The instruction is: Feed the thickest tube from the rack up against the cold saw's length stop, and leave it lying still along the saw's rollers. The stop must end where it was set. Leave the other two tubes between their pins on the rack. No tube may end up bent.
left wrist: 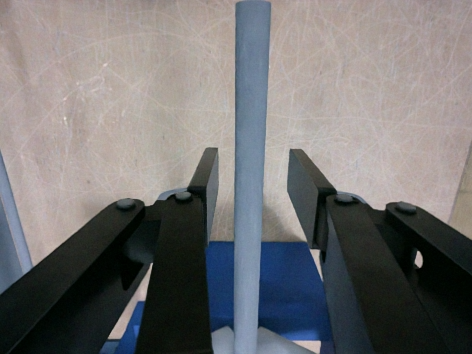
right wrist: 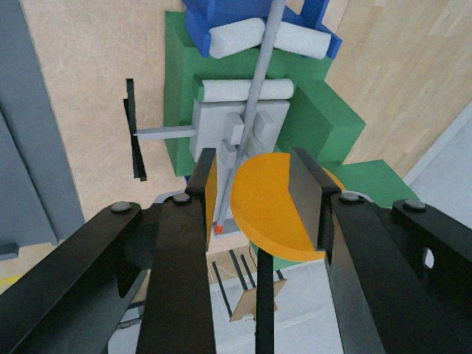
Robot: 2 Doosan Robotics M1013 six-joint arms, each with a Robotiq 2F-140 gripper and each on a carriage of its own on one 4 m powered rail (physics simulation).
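The grey tube (left wrist: 250, 125) (right wrist: 255, 90) lies straight along the rollers. In the left wrist view its near end shows at the top, and it runs between the fingers of my left gripper (left wrist: 254, 155), which is open with a gap on both sides. In the right wrist view the tube crosses the white rollers (right wrist: 235, 37) (right wrist: 220, 90) and the grey vise (right wrist: 209, 117), then passes the orange blade guard (right wrist: 260, 190). Its far end is at a small red-orange piece (right wrist: 218, 230), seemingly the length stop; contact cannot be told. My right gripper (right wrist: 253, 169) is open, high above the saw. The rack does not show.
A blue roller stand (left wrist: 290, 280) (right wrist: 225, 12) carries the tube beside the green saw base (right wrist: 175, 100). A black vise handle (right wrist: 132, 130) sticks out on a grey shaft. A black bar (right wrist: 265, 300) rises near the guard. Grey-blue panels (right wrist: 25, 150) lie at the left.
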